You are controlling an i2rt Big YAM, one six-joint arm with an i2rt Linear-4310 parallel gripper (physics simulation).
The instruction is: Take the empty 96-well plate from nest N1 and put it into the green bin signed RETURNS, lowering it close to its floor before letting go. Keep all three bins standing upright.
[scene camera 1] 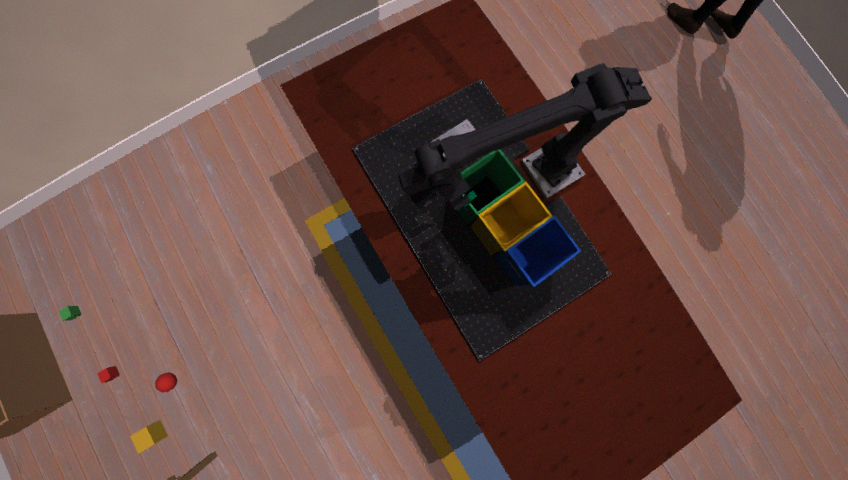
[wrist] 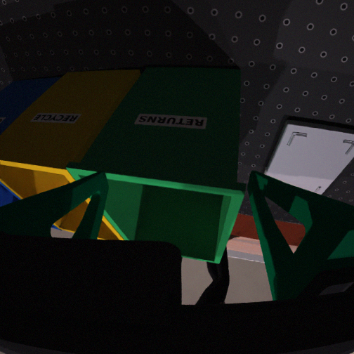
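Pixels of known places: gripper, fingertip midpoint: (scene camera 1: 459, 191); arm's base at its link origin: (scene camera 1: 551, 168).
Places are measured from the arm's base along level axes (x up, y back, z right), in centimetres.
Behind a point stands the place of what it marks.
Note:
The green bin (scene camera 1: 501, 168) @[x 10.8, y -19.0, z 10.0 cm] (wrist: 190, 145) stands upright; its RETURNS sign (wrist: 171, 121) shows upside down in the wrist view. A black shape (scene camera 1: 486, 191) @[x 0.3, y -23.9, z 8.2 cm], which looks like the 96-well plate, lies low inside it in the scene view; how it rests is too dark to tell. My gripper (scene camera 1: 467, 198) @[x 16.4, y -36.1, z 11.9 cm] (wrist: 177, 178) is open, with nothing between its green fingers, beside the bin's signed side. A white nest (scene camera 1: 457, 129) @[x -0.1, y -16.7, z 32.0 cm] (wrist: 310, 155) with corner brackets holds no plate where it shows; its label is not readable.
The yellow bin (scene camera 1: 516, 215) @[x -1.0, y -21.0, z -4.7 cm] (wrist: 75, 115) stands upright against the green one, and the blue bin (scene camera 1: 544, 251) @[x -1.1, y -21.8, z -20.3 cm] (wrist: 25, 102) upright beyond it. They stand on a black perforated board (scene camera 1: 476, 333) @[x -1.2, y -57.7, z -25.9 cm] (wrist: 310, 60). The arm's base plate (scene camera 1: 544, 185) @[x -0.3, y -6.2, z -3.1 cm] is close behind the bins.

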